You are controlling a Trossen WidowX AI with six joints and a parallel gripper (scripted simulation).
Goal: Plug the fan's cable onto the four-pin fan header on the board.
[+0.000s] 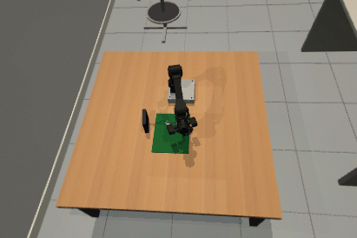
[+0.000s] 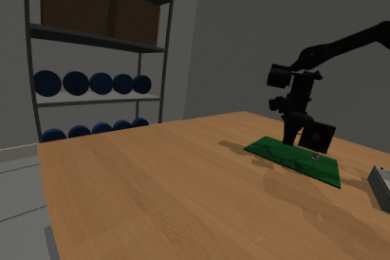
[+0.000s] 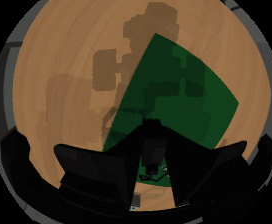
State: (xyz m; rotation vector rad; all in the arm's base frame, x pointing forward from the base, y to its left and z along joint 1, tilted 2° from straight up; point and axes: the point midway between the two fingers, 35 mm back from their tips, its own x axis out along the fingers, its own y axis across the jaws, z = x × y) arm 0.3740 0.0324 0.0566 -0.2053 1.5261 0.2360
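The green board lies 80 mm to the right of my gripper tip, 80 mm below it and 40 mm behind it. Also, from my gripper tip: dark plug (10 mm behind, 10 mm above); then black fan (240 mm to the right, 120 mm behind, 10 mm below).
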